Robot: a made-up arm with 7 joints.
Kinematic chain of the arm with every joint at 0, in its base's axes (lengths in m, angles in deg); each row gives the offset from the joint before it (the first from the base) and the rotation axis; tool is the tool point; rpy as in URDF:
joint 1: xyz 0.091 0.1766 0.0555 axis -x
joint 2: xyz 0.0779 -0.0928 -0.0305 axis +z
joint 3: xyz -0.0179 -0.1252 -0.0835 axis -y
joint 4: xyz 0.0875 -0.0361 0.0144 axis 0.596 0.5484 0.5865
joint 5: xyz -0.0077 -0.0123 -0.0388 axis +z
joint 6: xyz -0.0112 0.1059 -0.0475 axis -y
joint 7: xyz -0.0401 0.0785 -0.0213 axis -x
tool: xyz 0.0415 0.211 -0.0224 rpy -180 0 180
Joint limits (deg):
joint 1: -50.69..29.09
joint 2: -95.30..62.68
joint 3: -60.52..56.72
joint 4: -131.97..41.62
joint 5: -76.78..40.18
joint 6: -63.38..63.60
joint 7: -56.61..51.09
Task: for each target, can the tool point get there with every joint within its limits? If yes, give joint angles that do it. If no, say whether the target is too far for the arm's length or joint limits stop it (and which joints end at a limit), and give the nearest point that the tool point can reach.
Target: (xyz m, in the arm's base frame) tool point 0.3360 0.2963 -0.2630
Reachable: yes | joints -9.25 24.89 -24.36 -56.28 -17.03 43.35 -47.96
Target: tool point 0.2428 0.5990 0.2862
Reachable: no: joint limits stop it (at a limit: joint 1, joint 2) | nearest point 0.2743 0.4841 0.1715 | short by 0.165 m
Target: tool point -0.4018 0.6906 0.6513
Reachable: no: too far | nearest point -0.1914 0.3431 0.3195 | short by 0.524 m
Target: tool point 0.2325 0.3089 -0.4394
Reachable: yes | joints -29.59 -63.94 -20.92 -52.13 22.19 -5.96 11.71
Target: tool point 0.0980 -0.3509 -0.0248
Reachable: yes | joints -26.33 -73.61 27.11 -54.40 -59.14 -38.68 -8.94
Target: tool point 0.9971 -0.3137 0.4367
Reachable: no: too far | nearest point 0.6523 -0.1651 0.2577 | short by 0.416 m
